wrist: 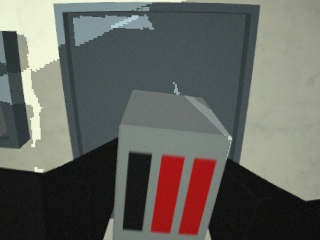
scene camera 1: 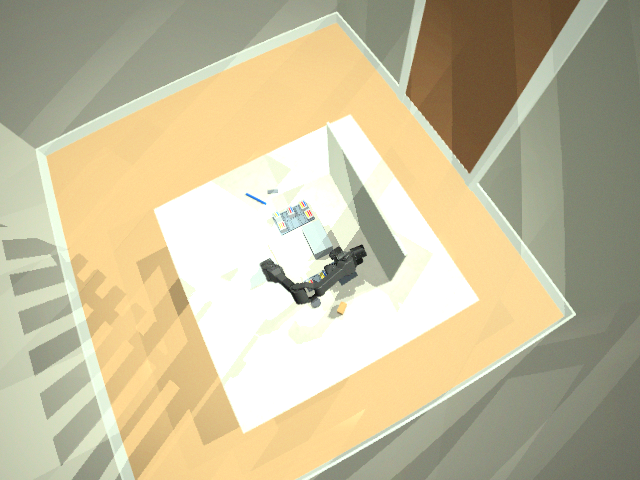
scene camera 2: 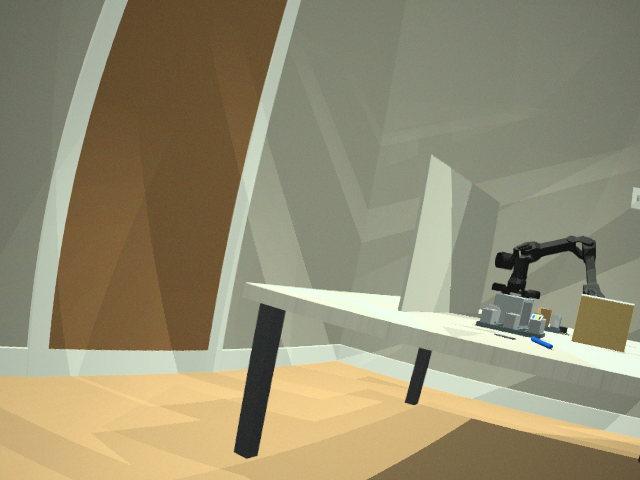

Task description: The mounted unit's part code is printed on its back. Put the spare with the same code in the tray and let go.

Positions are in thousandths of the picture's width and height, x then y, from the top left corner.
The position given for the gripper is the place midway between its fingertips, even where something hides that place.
Note:
The gripper (wrist: 508, 627) holds a grey spare block (wrist: 539, 623). Further things: a blue-grey tray (wrist: 323, 244).

